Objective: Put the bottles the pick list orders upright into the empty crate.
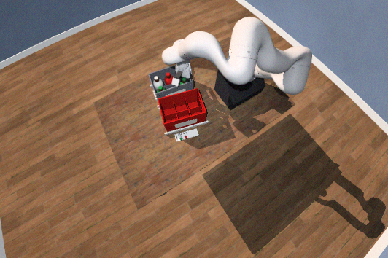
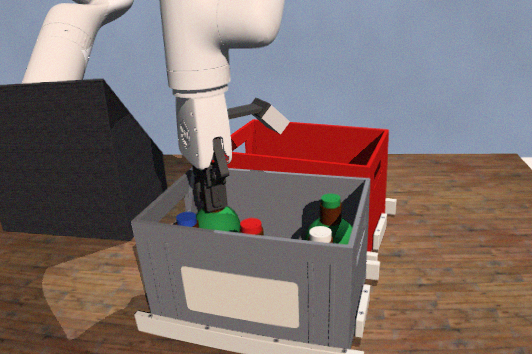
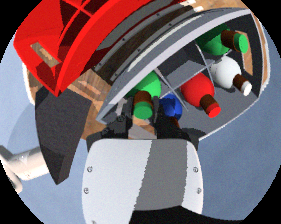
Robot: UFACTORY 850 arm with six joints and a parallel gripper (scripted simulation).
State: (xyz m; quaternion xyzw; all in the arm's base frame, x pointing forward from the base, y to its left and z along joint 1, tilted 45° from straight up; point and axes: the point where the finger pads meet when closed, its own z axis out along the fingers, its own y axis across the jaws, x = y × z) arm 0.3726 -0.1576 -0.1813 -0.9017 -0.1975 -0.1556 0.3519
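Now: hand 80 mm to the left of the blue-capped bottle, 70 mm above it and 20 mm past it. Also, from my hand: grey crate: 70 mm to the right, 70 mm below, 70 mm ahead; then red-capped bottle: 110 mm to the right, 70 mm below, 60 mm ahead; then green-capped bottle: 170 mm ahead, 70 mm below, 50 mm to the right.
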